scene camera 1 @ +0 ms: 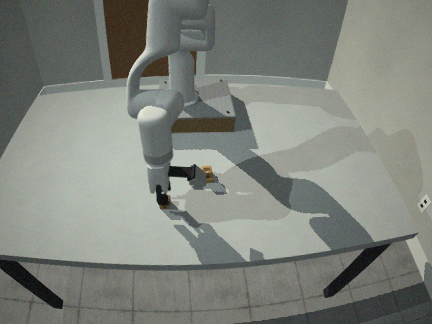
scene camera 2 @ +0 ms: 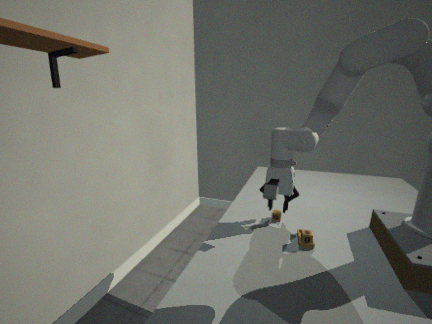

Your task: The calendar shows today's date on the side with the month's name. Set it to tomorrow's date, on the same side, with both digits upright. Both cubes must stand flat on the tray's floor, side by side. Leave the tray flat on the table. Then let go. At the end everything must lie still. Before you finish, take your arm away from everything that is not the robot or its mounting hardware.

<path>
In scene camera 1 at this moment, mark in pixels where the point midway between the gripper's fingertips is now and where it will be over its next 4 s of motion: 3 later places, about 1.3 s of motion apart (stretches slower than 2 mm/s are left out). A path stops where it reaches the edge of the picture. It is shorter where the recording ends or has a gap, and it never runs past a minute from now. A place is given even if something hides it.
The gripper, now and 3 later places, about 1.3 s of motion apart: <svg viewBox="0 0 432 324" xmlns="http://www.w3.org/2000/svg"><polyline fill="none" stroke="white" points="164,197 165,202 163,181 175,171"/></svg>
</path>
